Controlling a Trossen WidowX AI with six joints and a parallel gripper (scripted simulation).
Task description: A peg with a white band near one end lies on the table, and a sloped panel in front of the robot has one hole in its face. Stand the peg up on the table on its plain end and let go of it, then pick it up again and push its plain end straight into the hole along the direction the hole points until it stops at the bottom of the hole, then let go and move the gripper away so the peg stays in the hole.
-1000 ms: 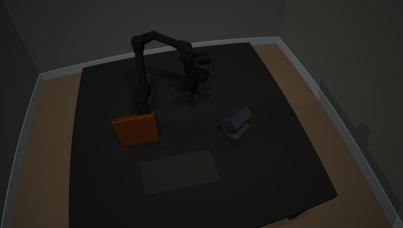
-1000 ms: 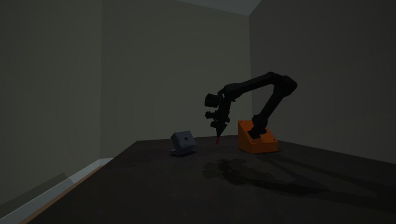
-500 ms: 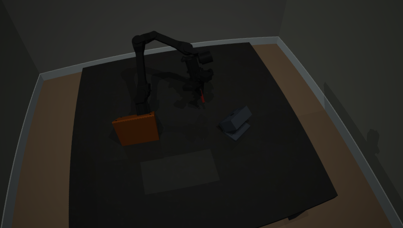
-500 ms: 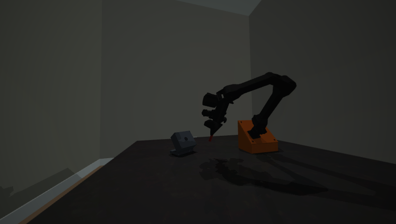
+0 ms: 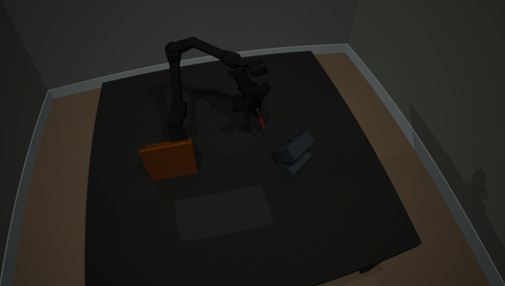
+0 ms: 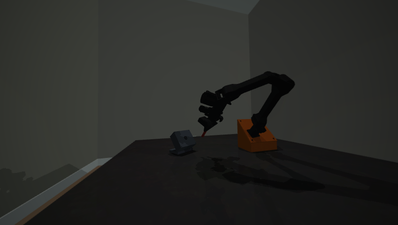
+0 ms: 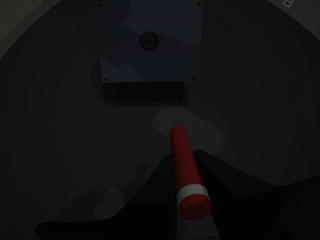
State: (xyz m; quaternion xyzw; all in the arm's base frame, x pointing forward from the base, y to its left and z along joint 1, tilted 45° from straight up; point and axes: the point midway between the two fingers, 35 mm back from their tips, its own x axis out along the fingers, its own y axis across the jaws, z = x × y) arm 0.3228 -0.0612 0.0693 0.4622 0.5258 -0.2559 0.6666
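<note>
Right now the sloped panel is 14 cm to the right of my gripper tip, 10 cm ahead of it and 7 cm below it. Round my gripper tip: red peg 1 cm to the left, 1 cm above.
</note>
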